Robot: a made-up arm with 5 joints. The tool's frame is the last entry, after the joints.
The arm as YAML. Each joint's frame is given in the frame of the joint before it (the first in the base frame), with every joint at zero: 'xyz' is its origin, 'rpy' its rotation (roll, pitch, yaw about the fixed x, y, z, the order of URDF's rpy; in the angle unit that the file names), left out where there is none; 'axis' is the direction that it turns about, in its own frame. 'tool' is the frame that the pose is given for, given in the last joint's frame.
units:
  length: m
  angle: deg
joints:
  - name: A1
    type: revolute
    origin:
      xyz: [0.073, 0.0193, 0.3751]
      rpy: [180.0, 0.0, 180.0]
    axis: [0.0, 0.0, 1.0]
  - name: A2
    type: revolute
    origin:
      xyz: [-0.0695, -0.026, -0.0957]
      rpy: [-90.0, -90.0, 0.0]
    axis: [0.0, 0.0, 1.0]
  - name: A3
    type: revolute
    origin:
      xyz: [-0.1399, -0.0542, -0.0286]
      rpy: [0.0, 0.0, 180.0]
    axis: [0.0, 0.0, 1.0]
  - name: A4
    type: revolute
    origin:
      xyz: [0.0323, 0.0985, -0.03]
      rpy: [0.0, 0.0, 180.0]
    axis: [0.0, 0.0, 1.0]
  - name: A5
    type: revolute
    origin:
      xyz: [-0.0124, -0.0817, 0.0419]
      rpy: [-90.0, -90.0, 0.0]
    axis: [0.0, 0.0, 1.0]
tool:
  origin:
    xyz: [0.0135, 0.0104, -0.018]
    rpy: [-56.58, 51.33, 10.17]
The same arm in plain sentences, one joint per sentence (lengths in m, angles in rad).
The arm has five revolute joints in a row. What follows holds with every joint at zero, and every direction is one of the base frame's.
The first joint is mounted 0.0730 m along +x and 0.0193 m along +y and 0.3751 m along +z from the base frame's origin and rotates about -z.
The second joint is mounted 0.0695 m along +x and 0.0260 m along -y and 0.0957 m along +z from the first joint and rotates about +y.
The third joint is mounted 0.0542 m along +x and 0.0286 m along -y and 0.1399 m along +z from the second joint and rotates about +y.
The fourth joint is mounted 0.0985 m along +x and 0.0300 m along -y and 0.0323 m along +z from the third joint and rotates about +y.
The fifth joint is mounted 0.0817 m along +x and 0.0419 m along +y and 0.0124 m along +z from the fourth joint and rotates about -x.
The tool frame, which is the frame that the pose is given for, is mounted 0.0180 m along +x and 0.0135 m along +y and 0.0104 m along -z from the fifth joint; its axes are the base frame's turned by roll -2.6975, pitch 0.1106 and yaw 0.6672 rad (as in URDF: about the fixed x, then y, then z).

